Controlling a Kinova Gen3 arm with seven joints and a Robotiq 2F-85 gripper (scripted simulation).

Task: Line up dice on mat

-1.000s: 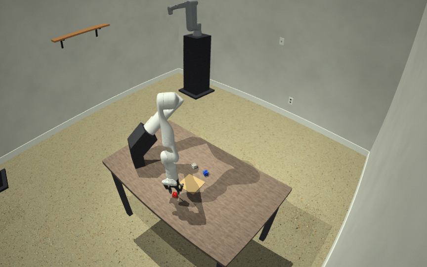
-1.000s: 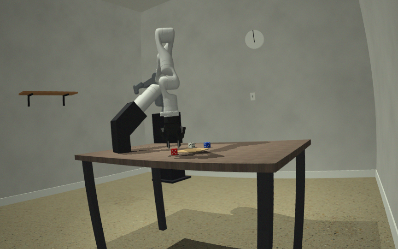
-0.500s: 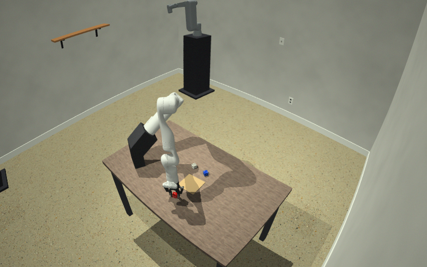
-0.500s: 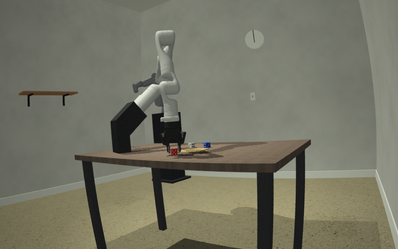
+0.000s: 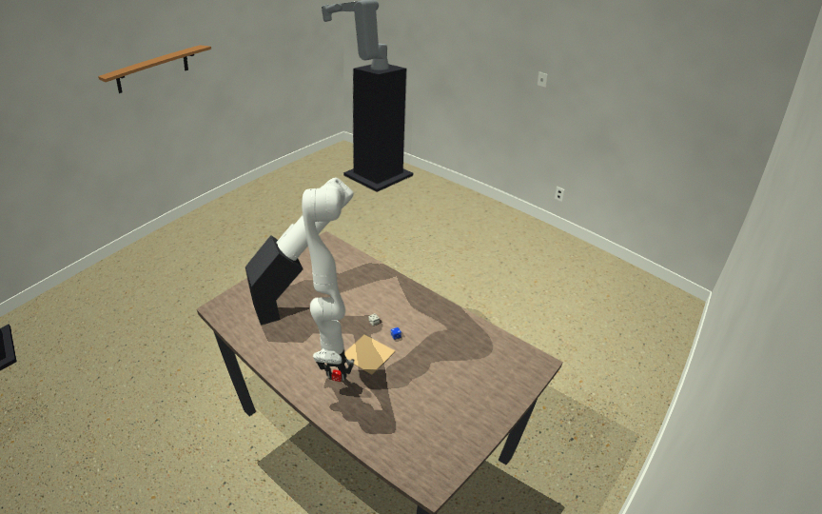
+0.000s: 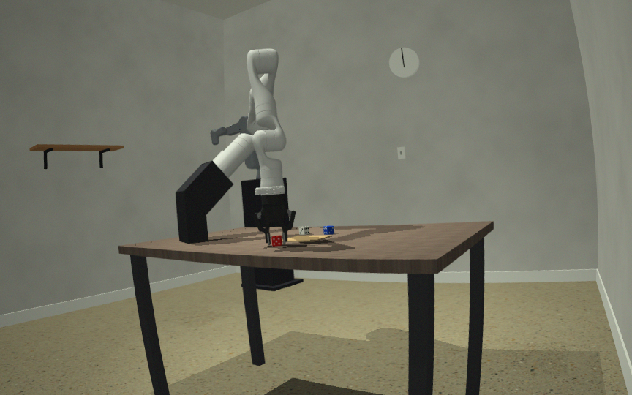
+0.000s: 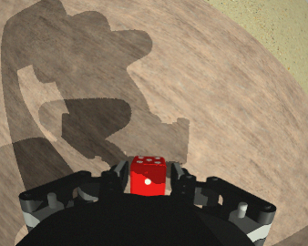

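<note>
Now: hand 10 mm above the red die. From my hand the other things lie so: blue die: 300 mm to the left, 10 mm below, 10 mm behind; then tan mat: 160 mm to the left, 20 mm below, 10 mm behind; then white die: 290 mm to the left, 120 mm behind, 10 mm below.
</note>
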